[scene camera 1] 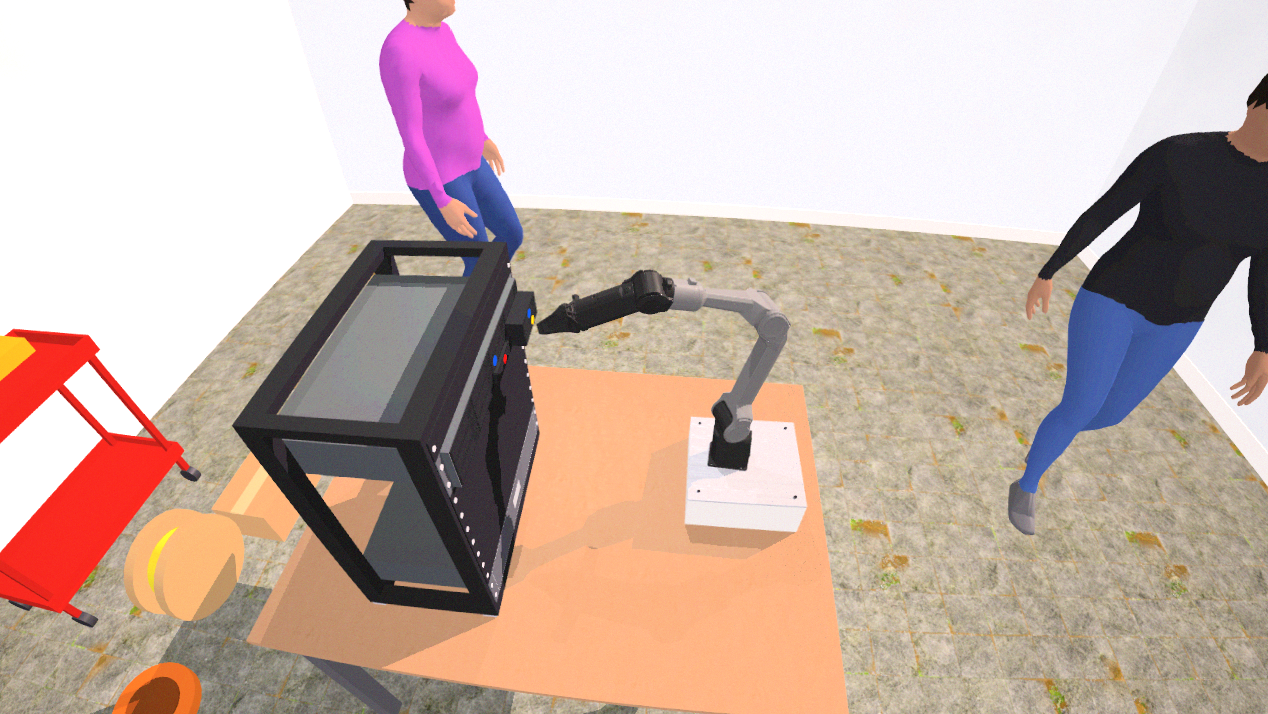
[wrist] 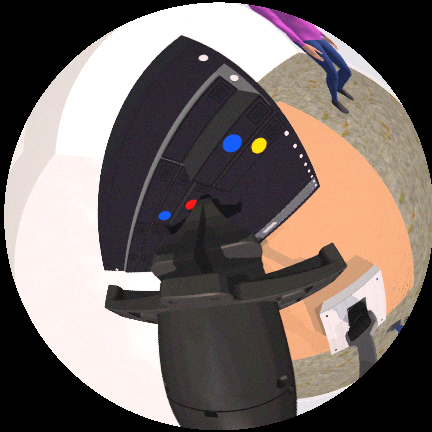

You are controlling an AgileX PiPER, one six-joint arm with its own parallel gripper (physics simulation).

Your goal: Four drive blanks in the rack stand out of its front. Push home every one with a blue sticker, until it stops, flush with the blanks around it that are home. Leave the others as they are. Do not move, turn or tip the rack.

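Observation:
The black rack (scene camera 1: pixel 332 425) (wrist: pixel 132 145) stands upright on the table. High on its front, a blank with a blue sticker (scene camera 1: pixel 529 313) (wrist: pixel 232 143) stands out; its grey side face shows in the wrist view. A blank with a yellow sticker (scene camera 1: pixel 532 320) (wrist: pixel 258 145) lies directly beside it. Farther along the front are another blue sticker (scene camera 1: pixel 495 360) (wrist: pixel 164 215) and a red sticker (scene camera 1: pixel 504 359) (wrist: pixel 191 204); I cannot tell how far their blanks stand out. My gripper (scene camera 1: pixel 541 328) (wrist: pixel 205 207) is shut and empty, its tip a little in front of the rack, hiding part of it in the wrist view.
The rack stands on the wooden table (scene camera 1: pixel 621 585) (wrist: pixel 350 200), facing the arm's white base (scene camera 1: pixel 745 514) (wrist: pixel 332 335). A red cart (scene camera 1: pixel 79 496) stands beyond the table at the left. Two people stand behind and to the right in the scene view.

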